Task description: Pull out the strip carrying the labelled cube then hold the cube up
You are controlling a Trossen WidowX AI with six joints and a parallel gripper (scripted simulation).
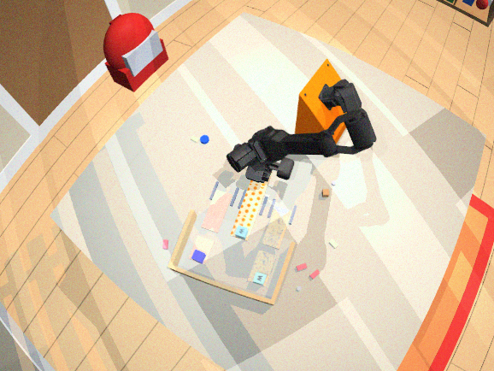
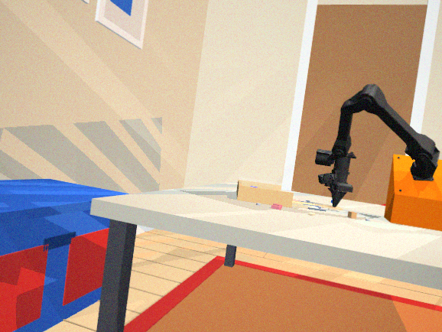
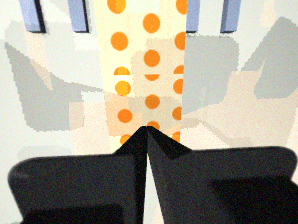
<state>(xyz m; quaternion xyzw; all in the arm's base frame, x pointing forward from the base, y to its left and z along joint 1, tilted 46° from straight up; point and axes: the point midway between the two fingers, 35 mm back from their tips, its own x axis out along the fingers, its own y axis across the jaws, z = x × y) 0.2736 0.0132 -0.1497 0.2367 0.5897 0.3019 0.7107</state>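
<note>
Now: the orange-dotted strip 10 cm ahead of my gripper tip and 2 cm to the left of it. From my gripper tip the other things lie so: tan cube: 3 cm behind, 21 cm to the left.
</note>
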